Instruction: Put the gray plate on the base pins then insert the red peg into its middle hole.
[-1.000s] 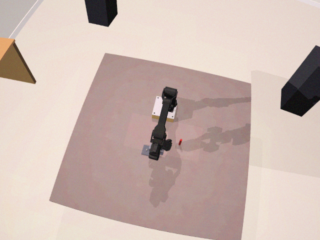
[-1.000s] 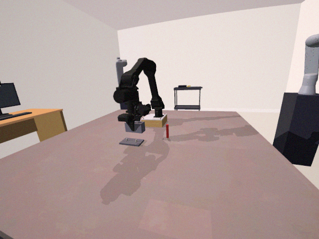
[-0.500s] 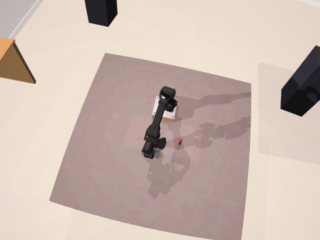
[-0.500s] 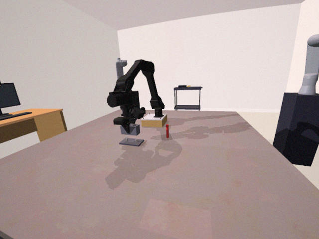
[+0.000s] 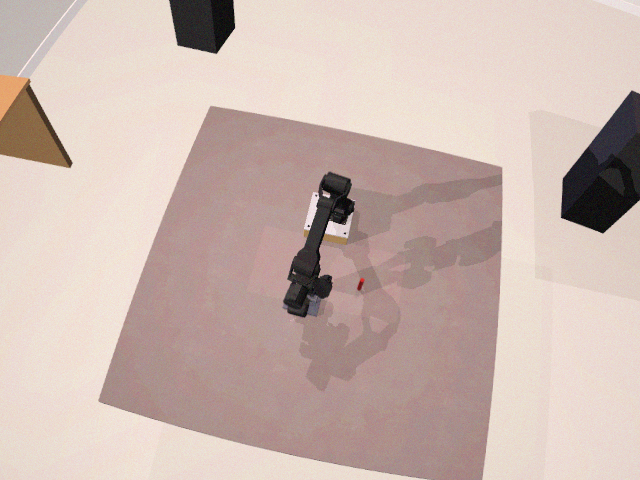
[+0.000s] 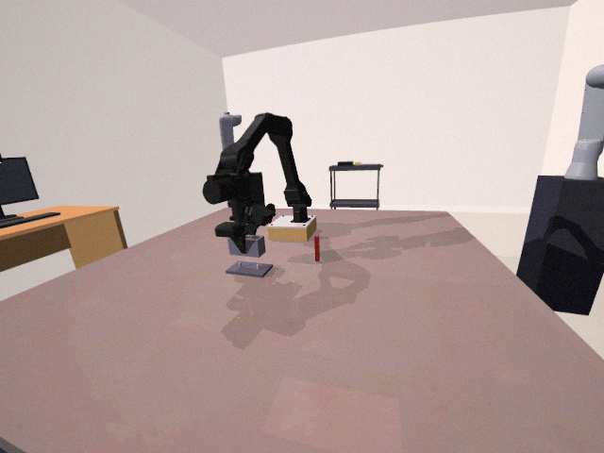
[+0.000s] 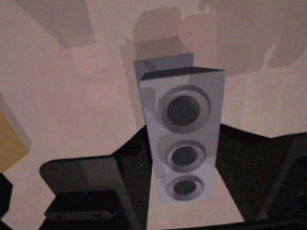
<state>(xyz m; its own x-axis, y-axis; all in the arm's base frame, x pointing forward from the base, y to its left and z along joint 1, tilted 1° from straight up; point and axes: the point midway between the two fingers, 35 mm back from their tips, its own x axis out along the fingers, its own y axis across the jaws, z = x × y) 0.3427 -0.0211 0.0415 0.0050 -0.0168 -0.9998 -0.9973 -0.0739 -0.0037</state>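
The red peg is 170 mm to the left of my gripper tip, 120 mm behind it and 20 mm below it. Round my gripper tip: gray plate (30 mm above).
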